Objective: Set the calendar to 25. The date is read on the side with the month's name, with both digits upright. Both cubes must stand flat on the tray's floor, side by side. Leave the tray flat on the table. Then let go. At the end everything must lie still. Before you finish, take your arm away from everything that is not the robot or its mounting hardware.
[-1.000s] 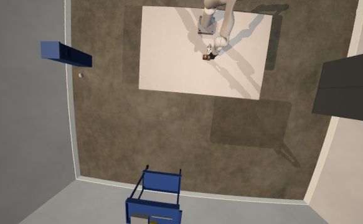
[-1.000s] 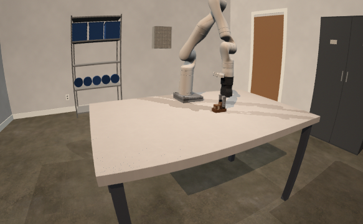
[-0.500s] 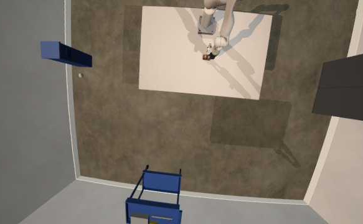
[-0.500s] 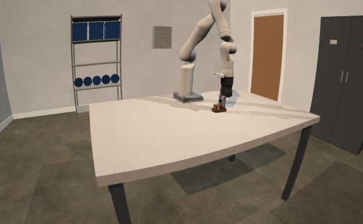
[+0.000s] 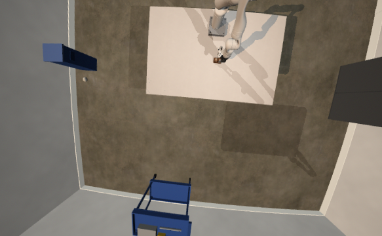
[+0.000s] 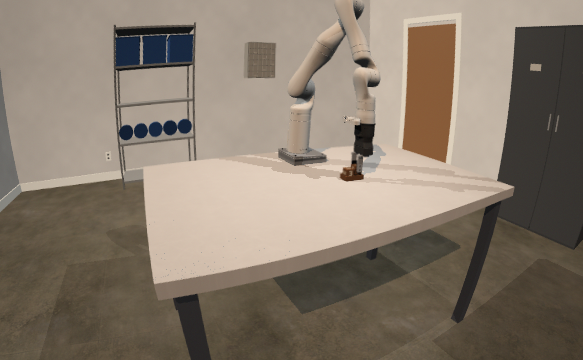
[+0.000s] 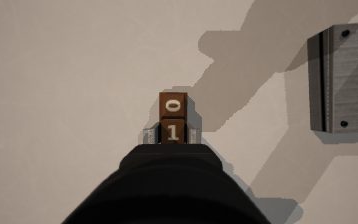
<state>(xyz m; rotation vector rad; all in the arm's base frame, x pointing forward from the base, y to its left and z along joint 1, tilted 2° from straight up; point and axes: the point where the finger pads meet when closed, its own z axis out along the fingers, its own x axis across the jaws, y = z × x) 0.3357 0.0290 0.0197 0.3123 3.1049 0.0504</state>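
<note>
Now: hand 20 mm to the left of the tray and 40 mm above it. Round my hand: brown cube: 10 mm behind, 30 mm to the right, 20 mm below.
</note>
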